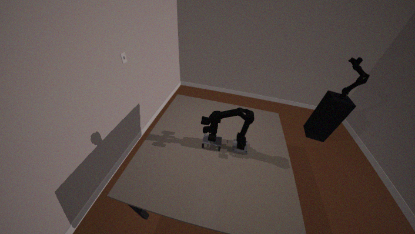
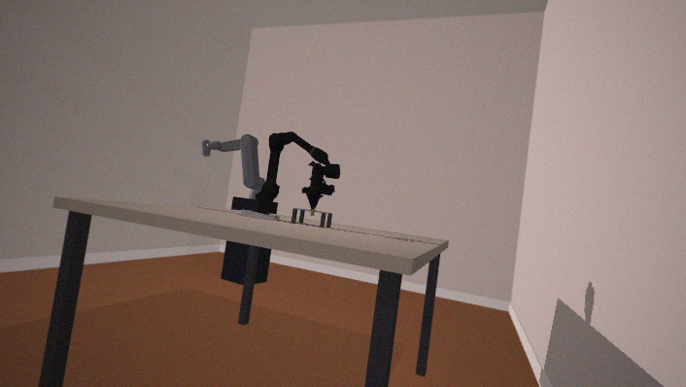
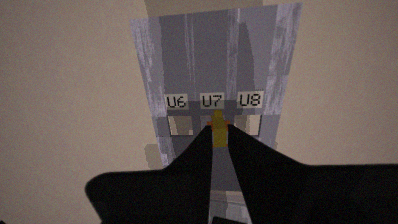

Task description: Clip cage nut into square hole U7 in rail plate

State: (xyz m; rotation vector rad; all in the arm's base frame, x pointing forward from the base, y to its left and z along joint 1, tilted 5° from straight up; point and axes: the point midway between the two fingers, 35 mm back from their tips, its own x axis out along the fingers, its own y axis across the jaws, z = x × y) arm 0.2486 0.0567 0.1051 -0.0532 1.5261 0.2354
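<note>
Now: the cage nut 1 cm below my gripper tip.
</note>
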